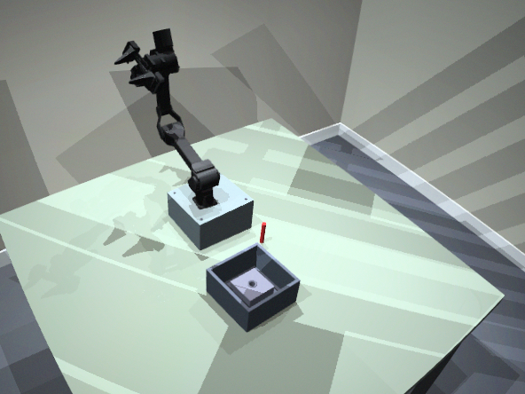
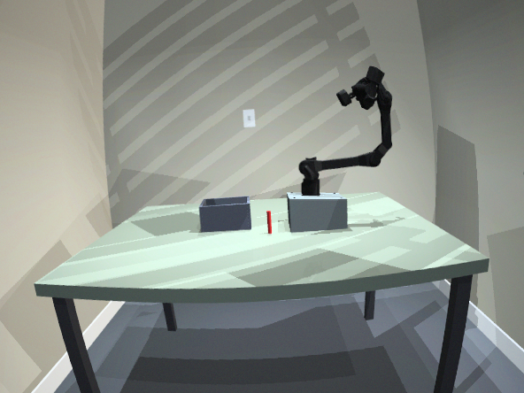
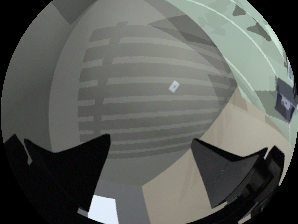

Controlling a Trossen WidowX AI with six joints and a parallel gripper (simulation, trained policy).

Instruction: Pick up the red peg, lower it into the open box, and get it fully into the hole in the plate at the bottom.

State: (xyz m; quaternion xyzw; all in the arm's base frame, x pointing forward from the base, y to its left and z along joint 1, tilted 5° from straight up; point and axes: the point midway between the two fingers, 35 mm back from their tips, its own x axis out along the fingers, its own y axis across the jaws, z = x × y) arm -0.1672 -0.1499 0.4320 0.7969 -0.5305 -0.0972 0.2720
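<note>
Right now my gripper tip is 490 mm above the red peg, 350 mm to the right of it and 320 mm short of it. The rest, counted from my gripper tip: grey box (510 mm ahead, 500 mm below, 210 mm to the left); then light plate (510 mm ahead, 480 mm below, 210 mm to the left).
</note>
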